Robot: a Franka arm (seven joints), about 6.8 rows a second.
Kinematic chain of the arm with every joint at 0, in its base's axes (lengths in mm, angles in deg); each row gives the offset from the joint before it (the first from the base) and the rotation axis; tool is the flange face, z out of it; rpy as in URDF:
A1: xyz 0 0 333 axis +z
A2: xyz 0 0 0 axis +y
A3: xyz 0 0 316 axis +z
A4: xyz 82.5 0 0 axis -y
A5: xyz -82.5 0 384 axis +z
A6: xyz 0 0 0 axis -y
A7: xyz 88 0 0 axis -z
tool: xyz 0 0 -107 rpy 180 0 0
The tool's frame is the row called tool.
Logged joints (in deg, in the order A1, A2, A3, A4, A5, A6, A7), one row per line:
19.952, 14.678, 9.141, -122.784, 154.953, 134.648, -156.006
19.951, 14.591, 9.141, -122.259, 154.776, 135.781, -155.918
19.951, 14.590, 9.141, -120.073, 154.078, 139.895, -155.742
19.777, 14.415, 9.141, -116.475, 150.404, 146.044, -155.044
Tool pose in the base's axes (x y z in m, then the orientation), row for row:
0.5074, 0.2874, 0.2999, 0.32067, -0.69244, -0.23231, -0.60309
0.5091, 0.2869, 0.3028, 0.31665, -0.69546, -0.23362, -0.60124
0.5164, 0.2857, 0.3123, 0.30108, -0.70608, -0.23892, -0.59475
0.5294, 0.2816, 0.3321, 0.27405, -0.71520, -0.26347, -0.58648
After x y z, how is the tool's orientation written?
As a quaternion, w x y z.
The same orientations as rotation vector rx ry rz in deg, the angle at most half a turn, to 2 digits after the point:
-104.24, -34.97, -90.79
-104.90, -35.24, -90.69
-107.33, -36.32, -90.41
-110.20, -40.60, -90.37

